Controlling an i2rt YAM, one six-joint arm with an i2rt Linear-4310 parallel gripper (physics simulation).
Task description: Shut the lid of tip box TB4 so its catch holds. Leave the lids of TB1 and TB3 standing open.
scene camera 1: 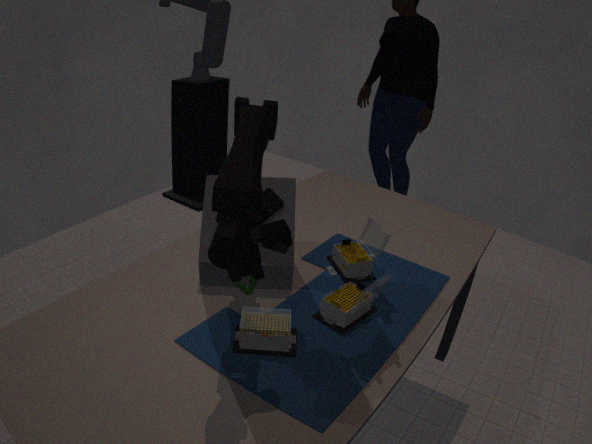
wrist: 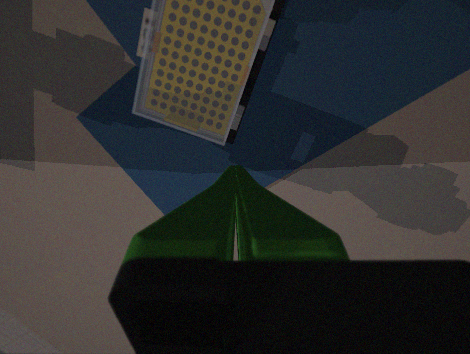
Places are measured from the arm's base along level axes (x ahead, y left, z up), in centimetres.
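Pixels of known places: gripper, between the fingertips: (scene camera 1: 249, 294) (wrist: 235, 176); arm's base, origin of its link: (scene camera 1: 251, 217).
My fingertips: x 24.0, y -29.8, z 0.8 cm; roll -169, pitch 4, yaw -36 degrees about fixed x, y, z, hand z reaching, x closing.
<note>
Ahead of a thing's pixels: the offset from my fingertips to its top centre. "*": to the spot under its first point. Level surfaces: height alone.
The nearest tip box {dy +7.3, dx -0.6, dz -10.9 cm} (scene camera 1: 265, 342) (wrist: 200, 60) holds yellow tips, and its clear lid {* dy +8.2, dx -1.3, dz -10.8 cm} (scene camera 1: 266, 312) lies down over them. I cannot tell whether its catch holds. Two more tip boxes, one in the middle (scene camera 1: 342, 314) and one at the back {* dy +46.1, dx +3.8, dz -15.0 cm} (scene camera 1: 356, 269), have clear lids {* dy +27.9, dx +18.7, dz -4.6 cm} (scene camera 1: 379, 285) {* dy +57.0, dx +3.6, dz -8.6 cm} (scene camera 1: 374, 237) standing open. No box label is readable. My gripper (scene camera 1: 248, 293) (wrist: 235, 176) has green fingers, shut with nothing between them. It hangs in the air behind the nearest box in the scene view, apart from it, and beyond the box's lower end in the wrist view.
The boxes sit in dark holders on a blue mat {dz -18.6 cm} (scene camera 1: 320, 400) (wrist: 340, 55) on the table {dz -18.9 cm} (scene camera 1: 125, 350). A grey block (scene camera 1: 281, 274) stands at my arm's base. Behind are a second arm on a black pedestal (scene camera 1: 199, 135) and a standing person (scene camera 1: 410, 60).
</note>
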